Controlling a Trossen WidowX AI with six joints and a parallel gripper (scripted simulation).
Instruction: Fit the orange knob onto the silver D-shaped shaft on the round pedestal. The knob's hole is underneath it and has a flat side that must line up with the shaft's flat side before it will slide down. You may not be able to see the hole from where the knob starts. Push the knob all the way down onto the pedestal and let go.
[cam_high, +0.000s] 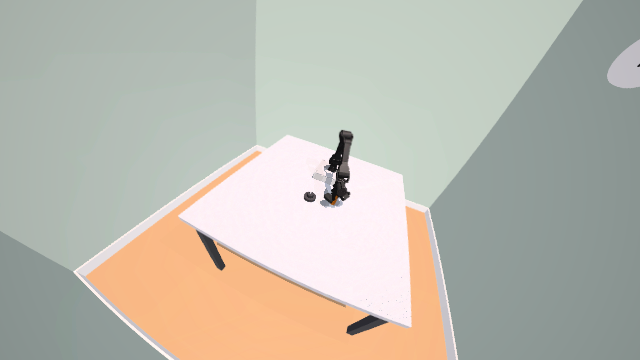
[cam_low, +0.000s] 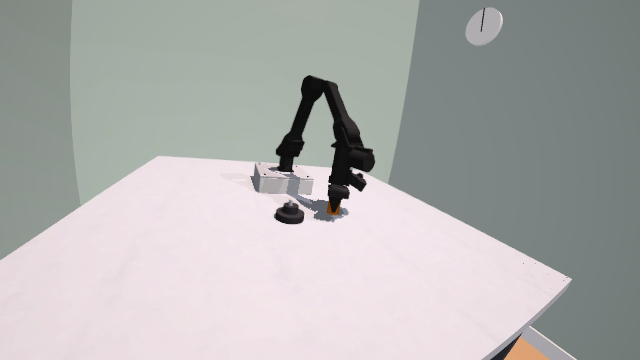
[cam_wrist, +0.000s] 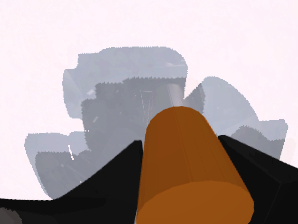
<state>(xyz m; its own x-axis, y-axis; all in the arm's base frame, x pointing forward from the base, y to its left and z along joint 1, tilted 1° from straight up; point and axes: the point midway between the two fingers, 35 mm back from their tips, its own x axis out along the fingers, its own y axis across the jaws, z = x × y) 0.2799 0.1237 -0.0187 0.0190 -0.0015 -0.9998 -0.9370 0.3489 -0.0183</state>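
Right now my gripper tip is 3 cm below the orange knob. Round my gripper tip: dark round pedestal: 16 cm to the right, 5 cm ahead, 2 cm above.
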